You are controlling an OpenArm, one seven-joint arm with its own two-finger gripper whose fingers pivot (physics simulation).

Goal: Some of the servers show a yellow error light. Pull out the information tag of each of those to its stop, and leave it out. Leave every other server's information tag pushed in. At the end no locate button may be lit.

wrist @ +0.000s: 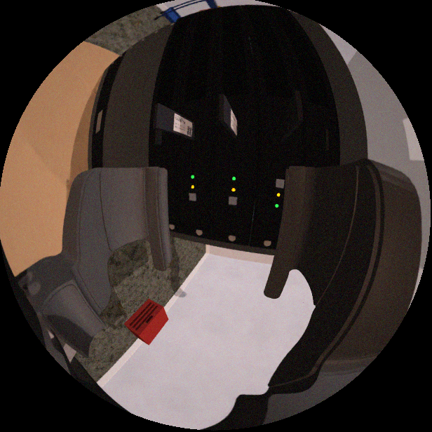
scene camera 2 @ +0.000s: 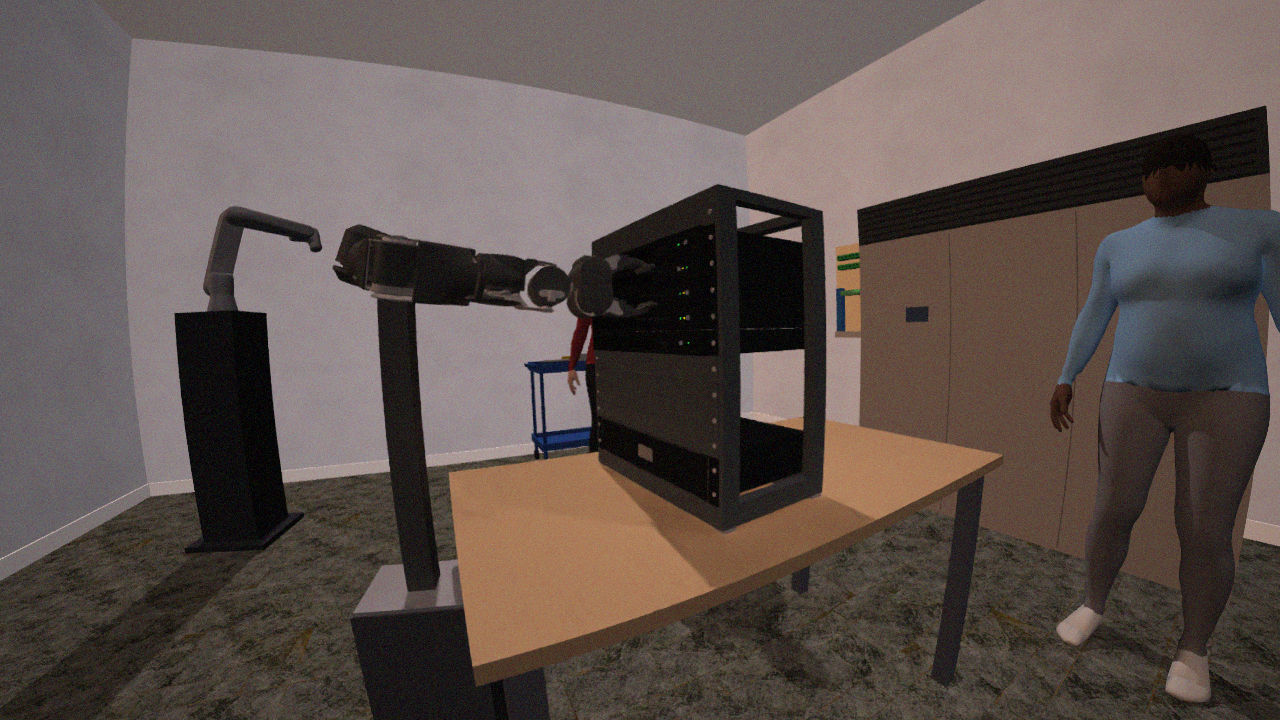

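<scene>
The rack (scene camera 2: 727,385) (wrist: 350,95) stands on the table. In the wrist view its servers run as upright strips. Three strips show a yellow light (wrist: 192,186), a second yellow light (wrist: 233,189) and a third yellow light (wrist: 278,194), each near a green light and a grey, unlit button. A tag with a white label (wrist: 175,121) and another labelled tag (wrist: 230,115) stick out. A dark tag shape (wrist: 299,107) shows faintly farther right. My gripper (scene camera 2: 651,288) (wrist: 218,226) is part open and empty, its fingers either side of these lights, close to the rack front. The right finger may hide further lights.
The table (scene camera 2: 554,537) (wrist: 35,175) carries the rack; a grey panel (scene camera 2: 653,394) and a black lower unit (scene camera 2: 671,465) fill its lower front. A person in light blue (scene camera 2: 1181,295) stands at the right. A blue cart (scene camera 2: 559,438) stands behind. A red box (wrist: 147,321) lies beyond the fingers.
</scene>
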